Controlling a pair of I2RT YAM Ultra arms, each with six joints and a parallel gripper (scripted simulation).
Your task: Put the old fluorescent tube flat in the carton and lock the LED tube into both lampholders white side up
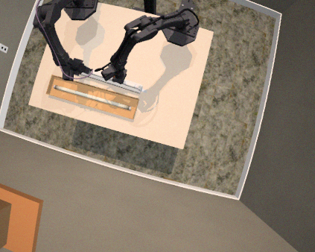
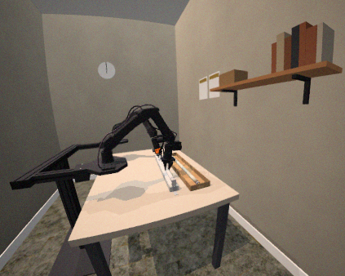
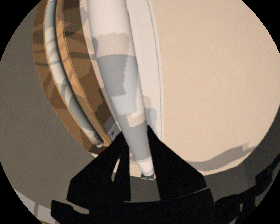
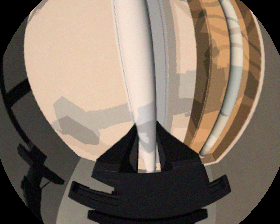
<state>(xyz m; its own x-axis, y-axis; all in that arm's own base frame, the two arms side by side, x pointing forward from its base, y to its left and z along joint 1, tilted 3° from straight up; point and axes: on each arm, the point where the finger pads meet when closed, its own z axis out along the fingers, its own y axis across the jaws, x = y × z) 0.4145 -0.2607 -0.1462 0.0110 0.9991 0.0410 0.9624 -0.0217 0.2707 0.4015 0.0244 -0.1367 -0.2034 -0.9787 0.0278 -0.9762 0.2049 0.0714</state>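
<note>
Right now the LED tube is 1 cm ahead of my right hand and 12 cm to the left of it. The rest, counted from my right hand: carton (16 cm ahead, 10 cm to the left, 5 cm below); light fixture (1 cm ahead, 12 cm to the left, 1 cm below); old fluorescent tube (16 cm ahead, 10 cm to the left, 5 cm below).
</note>
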